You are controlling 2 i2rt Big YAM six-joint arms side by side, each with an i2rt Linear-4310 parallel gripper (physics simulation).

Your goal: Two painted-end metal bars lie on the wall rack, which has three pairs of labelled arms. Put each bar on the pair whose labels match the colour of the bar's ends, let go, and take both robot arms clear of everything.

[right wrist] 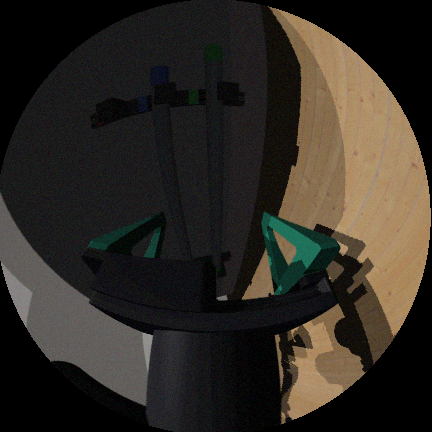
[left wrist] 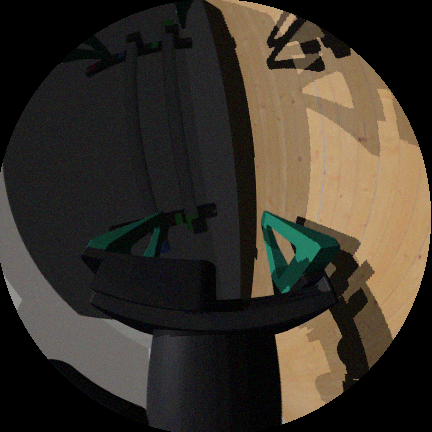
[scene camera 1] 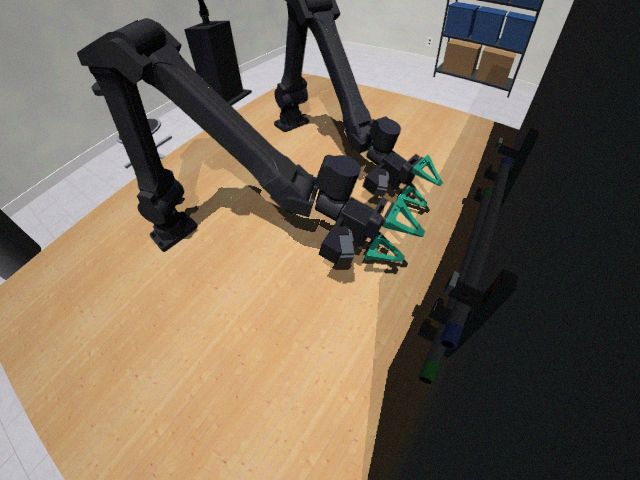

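Where they show: left gripper, fingertip midpoint: (right wrist: 238, 298) (left wrist: 212, 216) (scene camera 1: 433, 195); right gripper, fingertip midpoint: (right wrist: 213, 216) (left wrist: 141, 38) (scene camera 1: 413, 247); left arm's base, link origin: (scene camera 1: 291, 123); right arm's base, link origin: (scene camera 1: 174, 232).
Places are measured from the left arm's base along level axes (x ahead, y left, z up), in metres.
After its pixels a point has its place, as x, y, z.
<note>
The bar with green ends (scene camera 1: 429, 370) @(0.957, -0.352, 0.121) (left wrist: 175, 110) @(0.840, -0.091, 0.105) (right wrist: 215, 150) @(0.887, -0.206, 0.110) lies across the wall rack (scene camera 1: 504, 281) @(0.949, -0.282, 0.305) on the arms beside the green labels, nearest the table. The bar with blue ends (scene camera 1: 451, 334) @(0.943, -0.321, 0.196) (left wrist: 134, 100) @(0.865, -0.129, 0.174) (right wrist: 167, 150) @(0.892, -0.212, 0.179) lies parallel to it, on the arms beside the blue labels. The red-labelled arms (right wrist: 111, 106) @(0.893, -0.295, 0.238) hold no bar at the end seen in the right wrist view. My left gripper (scene camera 1: 434, 196) @(0.681, -0.002, 0.090) (left wrist: 212, 216) @(0.681, -0.002, 0.090) and my right gripper (scene camera 1: 413, 247) @(0.778, -0.207, 0.139) (right wrist: 213, 216) @(0.778, -0.207, 0.139) are wide open and empty, over the table edge, apart from both bars.
The wooden table (scene camera 1: 232, 351) @(0.682, -0.592, 0.000) carries both arm bases. A dark wall panel (scene camera 1: 568, 335) @(1.005, -0.390, 0.421) stands along the right of the scene view, behind the rack. A shelf unit with blue and brown boxes stands at the back, and a black pedestal (scene camera 1: 212, 59) behind the arms.
</note>
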